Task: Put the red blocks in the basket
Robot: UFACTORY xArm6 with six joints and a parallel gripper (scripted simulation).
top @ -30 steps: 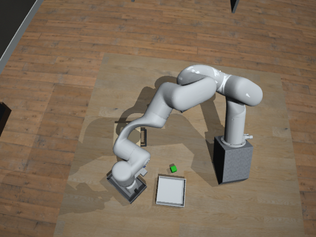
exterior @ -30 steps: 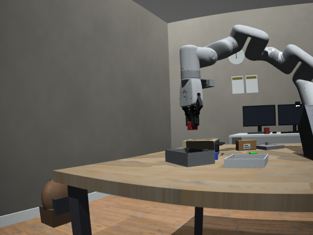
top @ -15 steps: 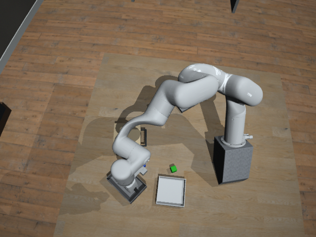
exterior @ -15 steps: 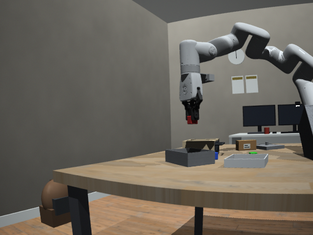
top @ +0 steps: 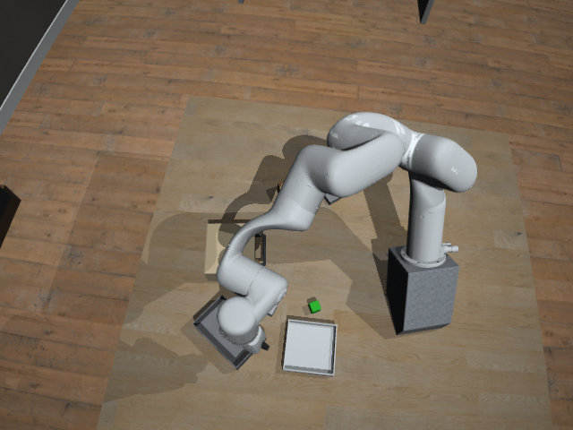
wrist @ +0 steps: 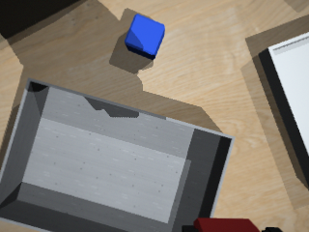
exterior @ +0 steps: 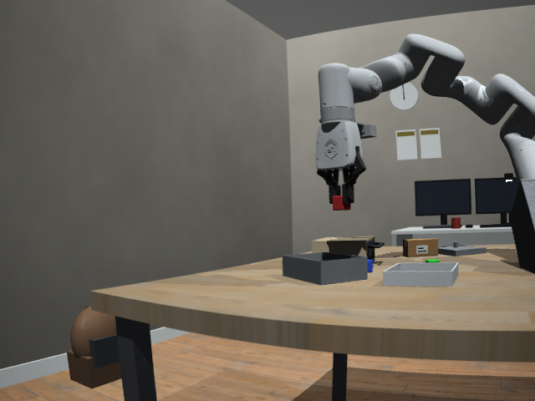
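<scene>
The white basket is 18 cm behind my hand and 18 cm below it. Also, from my hand: grey metal box (6 cm ahead, 5 cm to the right, 16 cm below); then drawer (4 cm ahead, 29 cm to the right, 15 cm below); then green block (19 cm behind, 12 cm to the right, 17 cm below).
</scene>
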